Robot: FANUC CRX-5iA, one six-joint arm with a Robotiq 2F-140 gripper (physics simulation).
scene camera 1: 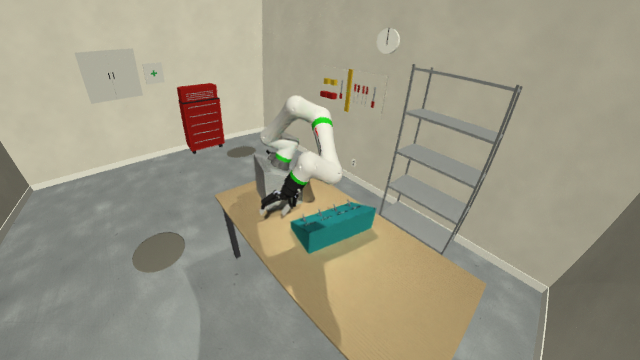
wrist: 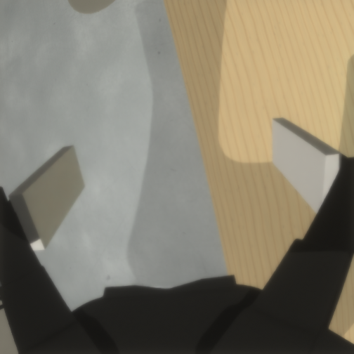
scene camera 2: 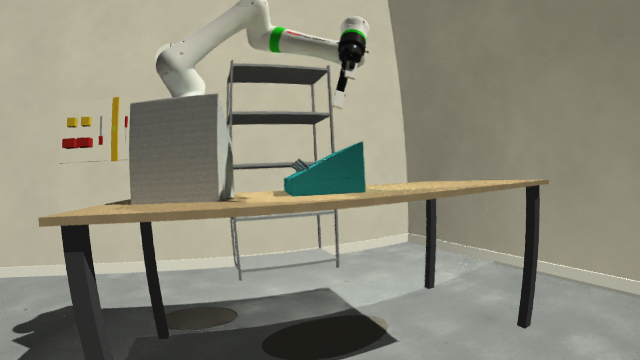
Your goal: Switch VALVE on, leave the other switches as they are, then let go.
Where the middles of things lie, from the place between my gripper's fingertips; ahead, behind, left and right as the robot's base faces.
Labels:
The teal switch box (scene camera 2: 343,171) is 80 mm ahead of my hand, 410 mm to the left of it and 220 mm below it.

